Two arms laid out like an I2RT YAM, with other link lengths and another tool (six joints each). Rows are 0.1 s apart.
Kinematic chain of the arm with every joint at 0, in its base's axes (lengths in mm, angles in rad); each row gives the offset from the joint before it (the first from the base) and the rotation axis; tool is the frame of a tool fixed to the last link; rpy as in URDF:
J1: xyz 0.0 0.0 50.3 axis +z
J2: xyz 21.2 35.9 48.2 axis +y
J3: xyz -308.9 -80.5 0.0 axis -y
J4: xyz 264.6 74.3 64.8 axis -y
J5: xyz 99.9 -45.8 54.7 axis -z
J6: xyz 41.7 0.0 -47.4 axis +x
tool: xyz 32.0 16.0 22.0 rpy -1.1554 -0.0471 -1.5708
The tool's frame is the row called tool.
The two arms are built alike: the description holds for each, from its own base.
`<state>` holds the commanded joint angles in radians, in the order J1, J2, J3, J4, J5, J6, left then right.
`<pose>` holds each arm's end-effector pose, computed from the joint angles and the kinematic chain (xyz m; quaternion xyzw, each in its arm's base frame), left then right.
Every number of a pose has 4 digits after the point. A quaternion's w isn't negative.
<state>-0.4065 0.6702 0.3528 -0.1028 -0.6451 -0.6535 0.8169 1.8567 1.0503 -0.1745 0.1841 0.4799</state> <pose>0.1916 -0.0291 0.2247 -0.6481 0.2375 -0.5008 0.5223 0.3355 0.3199 0.1239 -0.7023 0.5155 -0.2447 0.4256</pose>
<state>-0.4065 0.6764 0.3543 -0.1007 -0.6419 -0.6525 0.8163 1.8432 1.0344 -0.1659 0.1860 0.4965</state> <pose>0.1927 -0.0297 0.2245 -0.6483 0.2396 -0.5006 0.5213 0.3337 0.3167 0.1254 -0.6957 0.5221 -0.2451 0.4282</pose>
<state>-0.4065 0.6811 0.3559 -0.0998 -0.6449 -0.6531 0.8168 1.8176 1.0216 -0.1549 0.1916 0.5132</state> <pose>0.1932 -0.0298 0.2246 -0.6486 0.2393 -0.4992 0.5224 0.3322 0.3142 0.1335 -0.6847 0.5273 -0.2478 0.4380</pose>
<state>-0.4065 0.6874 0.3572 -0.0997 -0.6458 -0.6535 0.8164 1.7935 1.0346 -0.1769 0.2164 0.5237</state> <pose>0.1940 -0.0301 0.2241 -0.6493 0.2406 -0.4973 0.5227 0.3335 0.3123 0.1462 -0.6751 0.5307 -0.2596 0.4419</pose>
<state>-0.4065 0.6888 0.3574 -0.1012 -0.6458 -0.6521 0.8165 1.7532 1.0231 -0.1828 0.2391 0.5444</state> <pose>0.1941 -0.0301 0.2237 -0.6493 0.2421 -0.4963 0.5230 0.3310 0.3065 0.1590 -0.6605 0.5376 -0.2697 0.4495</pose>
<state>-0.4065 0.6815 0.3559 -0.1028 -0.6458 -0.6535 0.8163 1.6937 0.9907 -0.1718 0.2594 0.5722</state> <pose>0.1931 -0.0297 0.2241 -0.6491 0.2401 -0.4979 0.5227 0.3253 0.2971 0.1739 -0.6396 0.5463 -0.2781 0.4639</pose>
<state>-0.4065 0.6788 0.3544 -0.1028 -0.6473 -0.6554 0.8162 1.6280 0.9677 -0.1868 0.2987 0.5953</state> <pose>0.1926 -0.0294 0.2239 -0.6493 0.2386 -0.4981 0.5229 0.3190 0.2854 0.1908 -0.6196 0.5537 -0.2950 0.4718</pose>
